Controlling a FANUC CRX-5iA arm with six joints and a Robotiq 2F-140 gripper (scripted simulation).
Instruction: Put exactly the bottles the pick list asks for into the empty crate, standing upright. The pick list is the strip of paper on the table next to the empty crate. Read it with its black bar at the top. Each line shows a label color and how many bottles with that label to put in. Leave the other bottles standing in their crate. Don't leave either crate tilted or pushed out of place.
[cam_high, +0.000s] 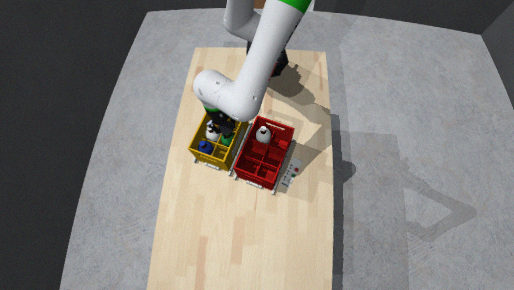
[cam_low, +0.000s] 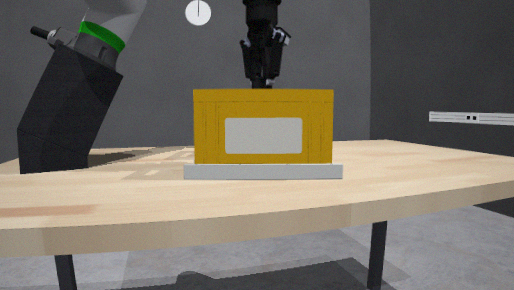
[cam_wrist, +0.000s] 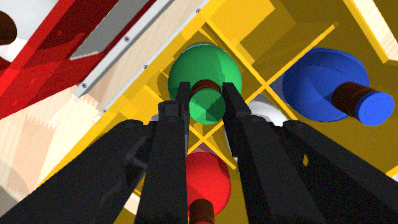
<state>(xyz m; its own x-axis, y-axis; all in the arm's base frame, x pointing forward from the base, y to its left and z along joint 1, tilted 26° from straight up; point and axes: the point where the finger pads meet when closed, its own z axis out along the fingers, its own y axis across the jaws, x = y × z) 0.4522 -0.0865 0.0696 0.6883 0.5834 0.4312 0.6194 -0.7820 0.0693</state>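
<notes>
My gripper is now 8 cm above the green bottle. The rest, counted from my hand: yellow crate 9 cm below, 4 cm to the right; then blue bottle 9 cm to the right, 8 cm below, 8 cm ahead; then red bottle 9 cm behind, 8 cm to the right, 8 cm below.
</notes>
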